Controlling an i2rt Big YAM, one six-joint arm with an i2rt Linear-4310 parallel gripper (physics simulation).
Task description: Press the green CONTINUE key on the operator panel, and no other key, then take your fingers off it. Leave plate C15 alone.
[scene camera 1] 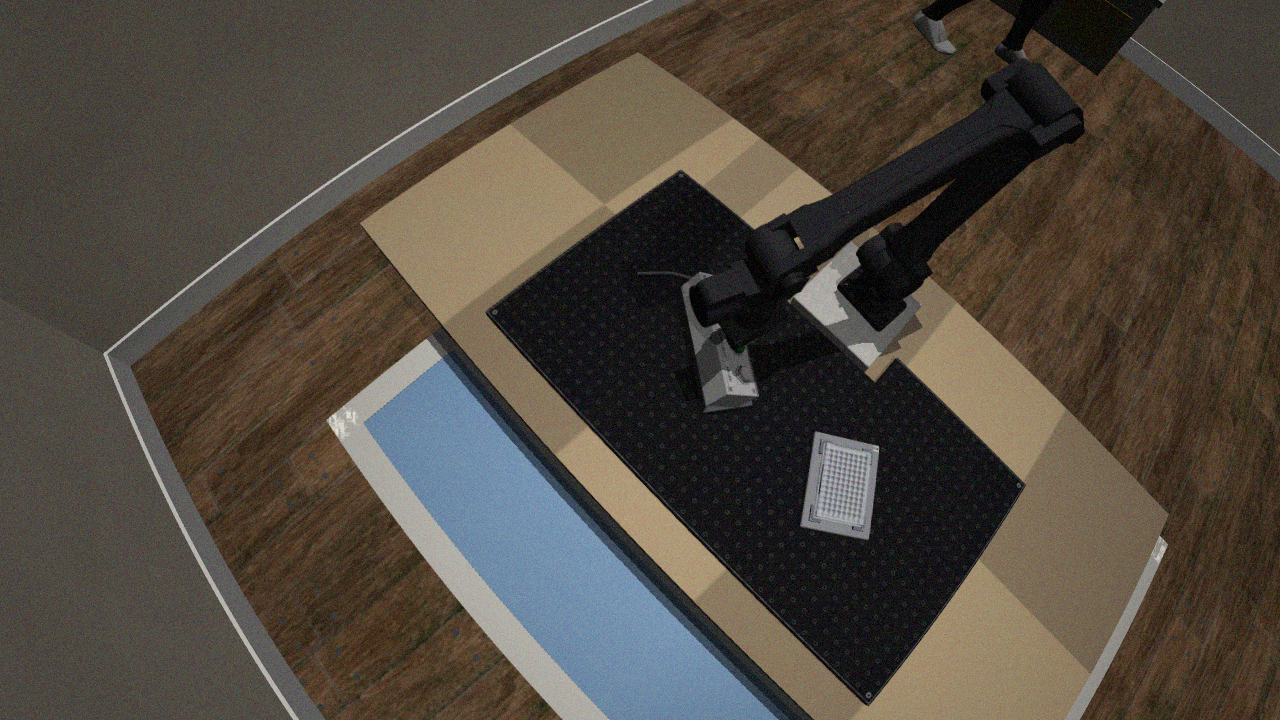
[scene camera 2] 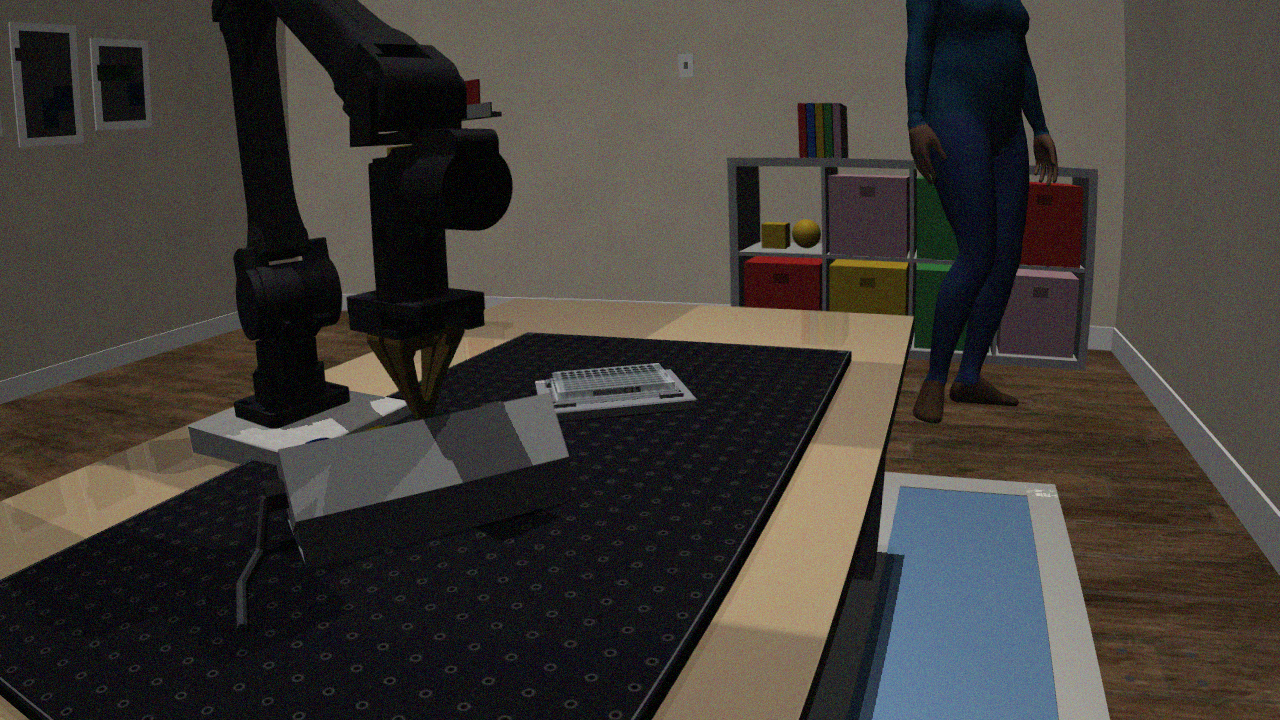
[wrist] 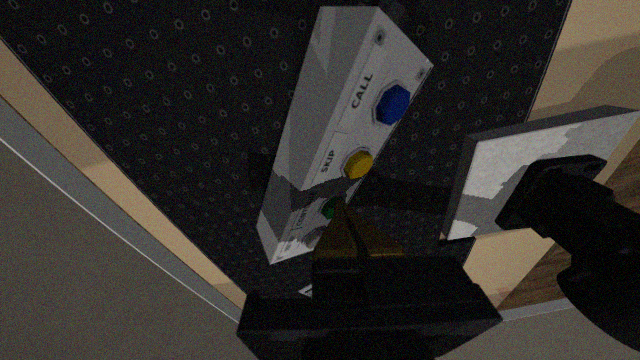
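Where they show: gripper, fingertip midpoint: (scene camera 1: pixel 737 339) (scene camera 2: pixel 424 418) (wrist: pixel 338 205); arm's base, origin of the base link: (scene camera 1: pixel 870 298) (scene camera 2: pixel 292 407) (wrist: pixel 538 192).
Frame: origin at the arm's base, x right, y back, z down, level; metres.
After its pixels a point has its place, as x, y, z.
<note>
The operator panel (scene camera 1: pixel 715 365) @(0.067, -0.360, -0.058) (scene camera 2: pixel 429 465) @(0.123, -0.341, -0.038) (wrist: pixel 320 125) @(0.157, -0.307, -0.063) is a light grey sloped box on the black mat. In the wrist view its green CONTINUE key (wrist: pixel 329 208) @(0.080, -0.308, -0.059) is partly hidden by my fingertips; the yellow SKIP key (wrist: pixel 359 165) @(0.120, -0.280, -0.057) and blue CALL key (wrist: pixel 393 105) @(0.162, -0.258, -0.057) lie farther along the panel. My gripper (wrist: pixel 338 205) @(0.080, -0.299, -0.056) (scene camera 2: pixel 422 415) @(0.080, -0.299, -0.056) is shut and empty, its tips at or just over the green key; whether they touch it I cannot tell. In scene camera 2 the panel's back hides the keys. Plate C15 (scene camera 1: pixel 844 484) @(-0.213, -0.304, -0.010) (scene camera 2: pixel 617 383) @(-0.200, -0.317, -0.009) lies flat in its holder, apart from the gripper.
The black mat (scene camera 1: pixel 626 385) @(0.145, -0.474, 0.015) (scene camera 2: pixel 537 617) @(0.187, -0.476, 0.015) lies on the wooden table (scene camera 1: pixel 572 152) @(0.639, -0.243, 0.028). A grey cable (scene camera 1: pixel 662 272) @(0.278, -0.290, 0.008) (scene camera 2: pixel 250 573) @(0.257, -0.273, 0.010) runs from the panel's far end. The arm's pale base plate (scene camera 1: pixel 827 300) @(0.049, -0.077, 0.002) (wrist: pixel 462 210) @(-0.020, -0.107, 0.005) is beside the panel. A person (scene camera 2: pixel 975 179) stands beyond the table.
</note>
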